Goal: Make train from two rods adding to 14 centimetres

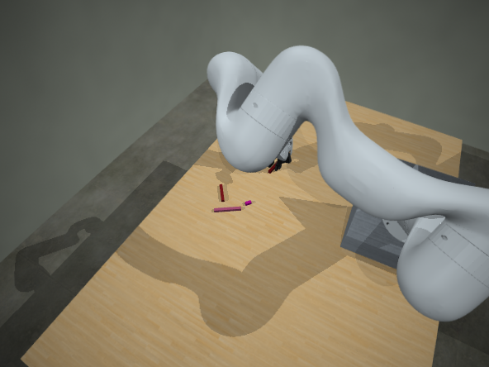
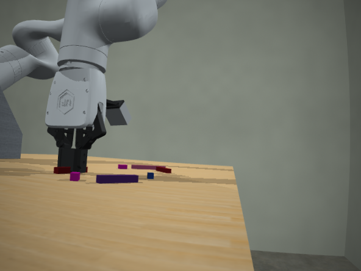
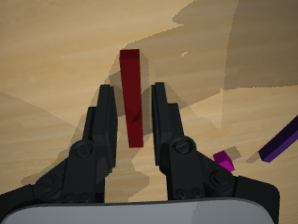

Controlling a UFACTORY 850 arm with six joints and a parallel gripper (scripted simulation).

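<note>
My gripper is now 120 mm short of the red rod, 200 mm to the right of it and 20 mm above it. Round my hand: pink rod (70 mm ahead, 250 mm to the left, 20 mm below); purple rod (110 mm ahead, 60 mm to the right, 20 mm below); blue cube (130 mm ahead, 20 mm to the left, 20 mm below).
</note>
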